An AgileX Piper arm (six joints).
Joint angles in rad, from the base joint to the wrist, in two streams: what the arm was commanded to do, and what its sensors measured. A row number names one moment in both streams.
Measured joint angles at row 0:
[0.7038, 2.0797, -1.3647, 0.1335, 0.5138, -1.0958]
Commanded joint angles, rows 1 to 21:
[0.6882, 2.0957, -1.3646, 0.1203, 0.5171, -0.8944]
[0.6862, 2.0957, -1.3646, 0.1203, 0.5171, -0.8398]
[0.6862, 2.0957, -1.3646, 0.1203, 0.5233, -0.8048]
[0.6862, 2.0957, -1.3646, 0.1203, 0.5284, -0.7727]
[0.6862, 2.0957, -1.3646, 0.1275, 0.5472, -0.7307]
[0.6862, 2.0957, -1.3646, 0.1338, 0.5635, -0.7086]
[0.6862, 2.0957, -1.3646, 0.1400, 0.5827, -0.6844]
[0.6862, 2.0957, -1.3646, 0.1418, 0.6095, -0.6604]
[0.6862, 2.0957, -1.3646, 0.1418, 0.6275, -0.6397]
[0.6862, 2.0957, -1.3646, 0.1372, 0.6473, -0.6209]
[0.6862, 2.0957, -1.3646, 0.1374, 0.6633, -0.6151]
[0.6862, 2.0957, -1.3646, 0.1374, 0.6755, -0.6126]
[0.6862, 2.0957, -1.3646, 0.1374, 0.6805, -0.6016]
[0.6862, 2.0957, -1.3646, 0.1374, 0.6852, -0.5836]
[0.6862, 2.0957, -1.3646, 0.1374, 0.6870, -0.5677]
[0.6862, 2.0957, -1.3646, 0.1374, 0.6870, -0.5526]
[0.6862, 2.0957, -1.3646, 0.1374, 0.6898, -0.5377]
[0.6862, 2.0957, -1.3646, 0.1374, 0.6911, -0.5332]
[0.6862, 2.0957, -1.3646, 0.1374, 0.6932, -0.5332]
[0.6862, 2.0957, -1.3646, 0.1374, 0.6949, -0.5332]
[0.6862, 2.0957, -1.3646, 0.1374, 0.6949, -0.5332]
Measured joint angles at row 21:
[0.6881, 2.0819, -1.3731, 0.1299, 0.6365, -0.5526]
